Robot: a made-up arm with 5 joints.
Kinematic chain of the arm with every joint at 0, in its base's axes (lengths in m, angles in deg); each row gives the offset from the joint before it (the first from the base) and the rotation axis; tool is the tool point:
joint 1: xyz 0 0 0.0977 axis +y
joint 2: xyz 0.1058 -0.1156 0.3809 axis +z
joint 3: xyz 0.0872 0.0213 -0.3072 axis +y
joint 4: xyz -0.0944 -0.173 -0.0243 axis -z
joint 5: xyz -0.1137 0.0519 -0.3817 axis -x
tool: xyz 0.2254 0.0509 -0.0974
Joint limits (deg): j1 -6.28..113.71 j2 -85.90..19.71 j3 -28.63..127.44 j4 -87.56..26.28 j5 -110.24..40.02
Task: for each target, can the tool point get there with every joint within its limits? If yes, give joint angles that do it. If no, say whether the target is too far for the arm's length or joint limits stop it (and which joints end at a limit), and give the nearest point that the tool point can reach.
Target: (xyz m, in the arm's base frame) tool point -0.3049 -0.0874 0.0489
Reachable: yes | joints 104.61 -7.52 4.51 -20.95 -86.55
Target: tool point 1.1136 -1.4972 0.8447
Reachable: no: too far | nearest point 0.3316 -0.3929 0.3201 | short by 1.451 m
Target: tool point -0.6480 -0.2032 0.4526
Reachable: no: joint limits stop it (at a limit: joint 2, joint 4) | nearest point -0.3905 -0.2057 0.3116 | short by 0.294 m
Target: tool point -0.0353 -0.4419 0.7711
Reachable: no: joint limits stop it (at a limit: joint 2, joint 3, joint 4) | nearest point -0.0276 -0.2223 0.6251 | short by 0.264 m
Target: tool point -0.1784 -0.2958 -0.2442
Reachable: yes | joints 65.19 -47.16 -11.10 16.08 -66.80
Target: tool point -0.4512 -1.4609 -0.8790
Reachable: no: too far | nearest point -0.1833 -0.4844 -0.2991 | short by 1.167 m
